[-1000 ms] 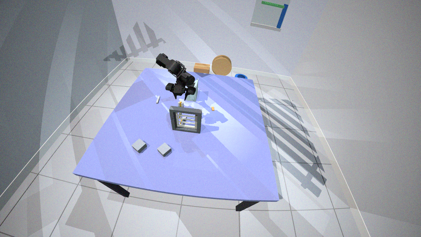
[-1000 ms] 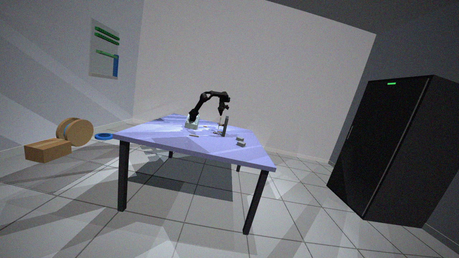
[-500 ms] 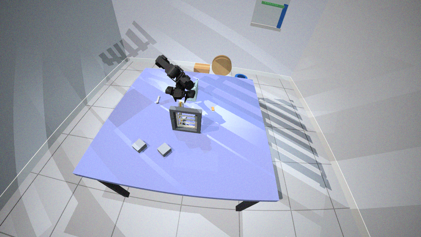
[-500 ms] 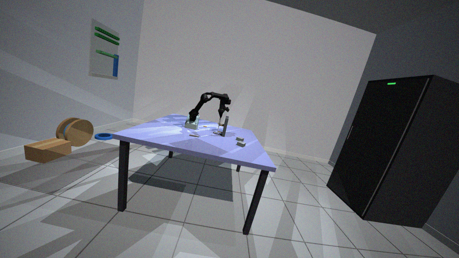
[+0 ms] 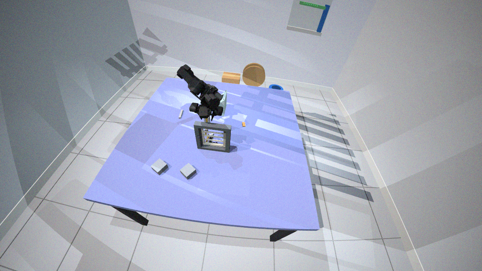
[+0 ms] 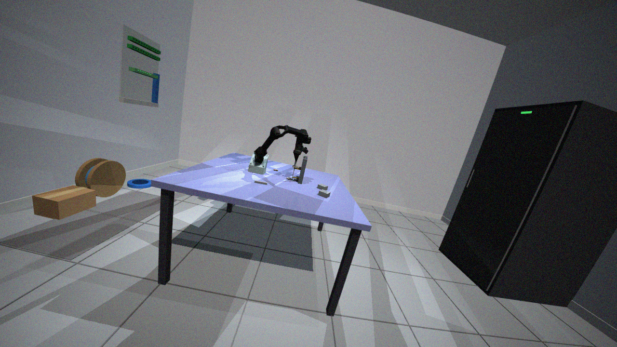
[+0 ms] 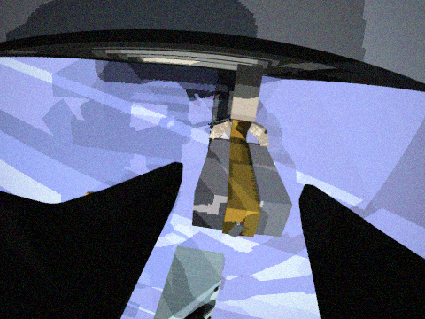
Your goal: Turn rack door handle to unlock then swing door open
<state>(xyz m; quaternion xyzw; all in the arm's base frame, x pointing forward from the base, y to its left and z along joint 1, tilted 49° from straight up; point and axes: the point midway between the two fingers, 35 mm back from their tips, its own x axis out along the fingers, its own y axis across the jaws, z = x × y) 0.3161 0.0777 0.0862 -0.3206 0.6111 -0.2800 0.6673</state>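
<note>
My gripper tip is now 10 mm past the handle and 50 mm above it. Round my gripper tip: small grey strip: 200 mm behind, 280 mm to the right, 170 mm below; orange piece: 200 mm behind, 230 mm to the left, 180 mm below.
</note>
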